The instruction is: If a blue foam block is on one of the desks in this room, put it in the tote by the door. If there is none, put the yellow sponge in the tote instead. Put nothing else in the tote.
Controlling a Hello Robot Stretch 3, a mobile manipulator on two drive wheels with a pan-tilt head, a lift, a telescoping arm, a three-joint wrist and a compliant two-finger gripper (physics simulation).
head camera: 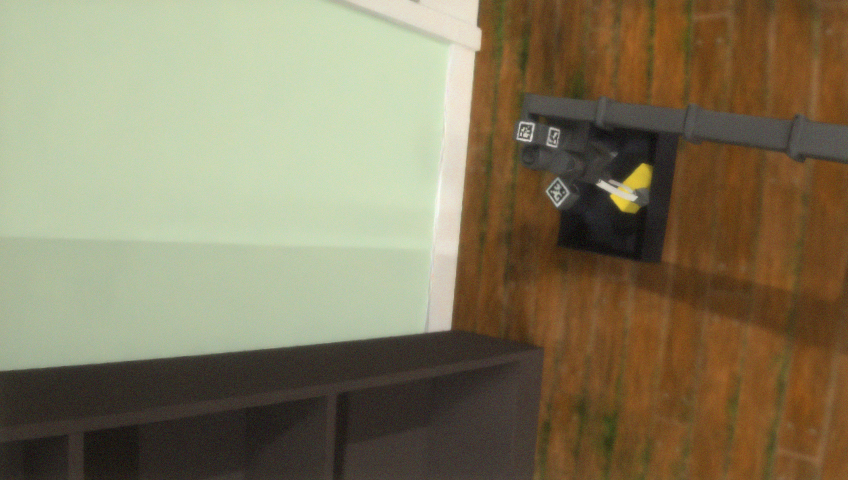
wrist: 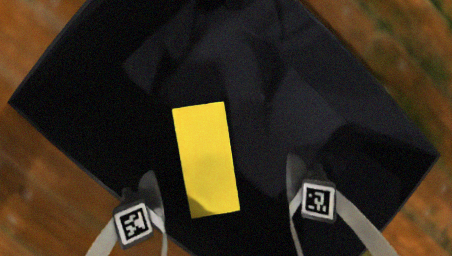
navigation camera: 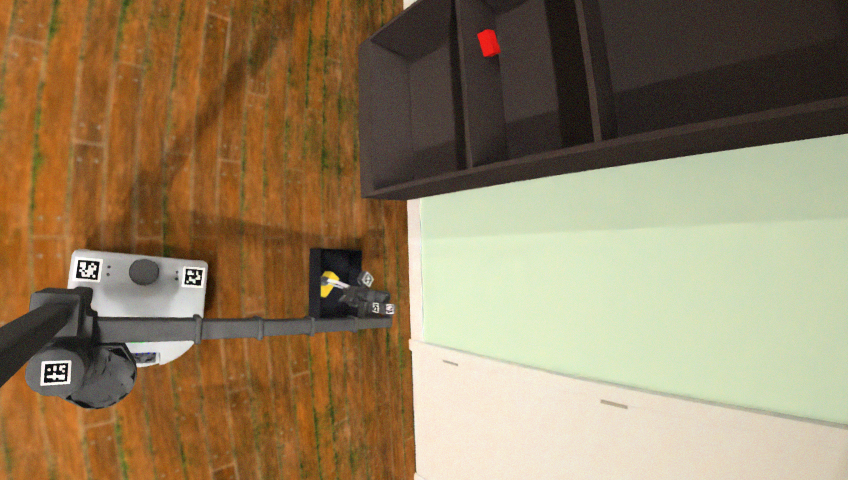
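Observation:
The yellow sponge (head camera: 638, 174) (navigation camera: 326, 289) (wrist: 206, 155) lies inside the black tote (head camera: 659, 220) (navigation camera: 315, 300) (wrist: 65, 100), on its bottom as far as the wrist view shows. My gripper (head camera: 635, 194) (navigation camera: 330, 281) (wrist: 223, 180) is open over the tote. In the wrist view its fingertips stand wide apart on either side of the sponge's near end, with a gap on both sides. In the head and navigation views the fingers cover part of the sponge. No blue foam block shows in these views.
A dark shelf unit (head camera: 416, 352) (navigation camera: 535, 169) stands along the pale green wall (head camera: 226, 148) (navigation camera: 595, 267). A red block (navigation camera: 488, 42) is in one of its compartments. My telescoping arm (head camera: 737, 132) (navigation camera: 232, 328) reaches across the tote's side. A cream panel (navigation camera: 505, 428) adjoins the wall.

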